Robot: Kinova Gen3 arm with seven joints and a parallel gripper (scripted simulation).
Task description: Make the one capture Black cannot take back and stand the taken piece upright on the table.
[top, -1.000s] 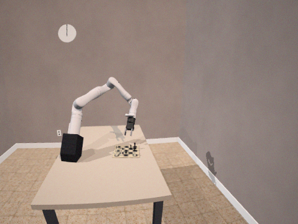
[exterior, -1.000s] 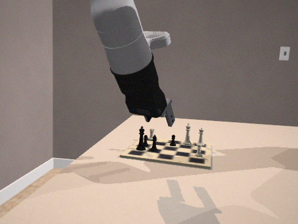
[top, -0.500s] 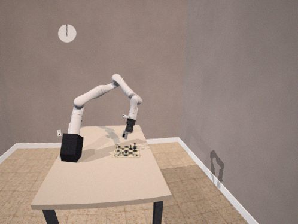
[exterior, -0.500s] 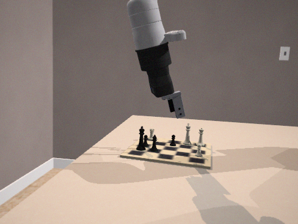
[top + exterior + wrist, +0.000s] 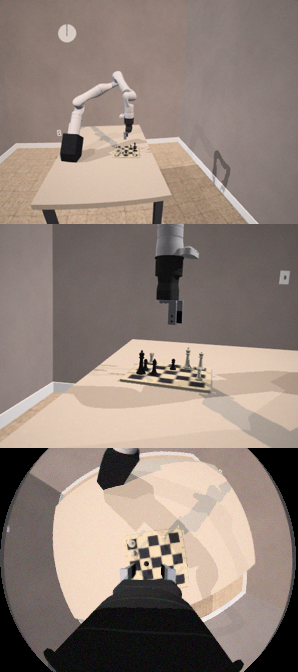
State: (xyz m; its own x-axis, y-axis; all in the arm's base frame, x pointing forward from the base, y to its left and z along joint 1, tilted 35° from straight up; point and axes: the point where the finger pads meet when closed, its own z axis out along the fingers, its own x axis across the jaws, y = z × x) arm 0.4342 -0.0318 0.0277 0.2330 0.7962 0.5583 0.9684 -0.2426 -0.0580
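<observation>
Now: the white king 12 cm below my hand, 4 cm to the right of it and 4 cm behind it. Also, from my hand: white queen: 13 cm below, 8 cm behind, 4 cm to the right; black king: 12 cm below, 8 cm ahead, 6 cm to the left; black bishop: 13 cm below, 6 cm to the left, 4 cm ahead.
</observation>
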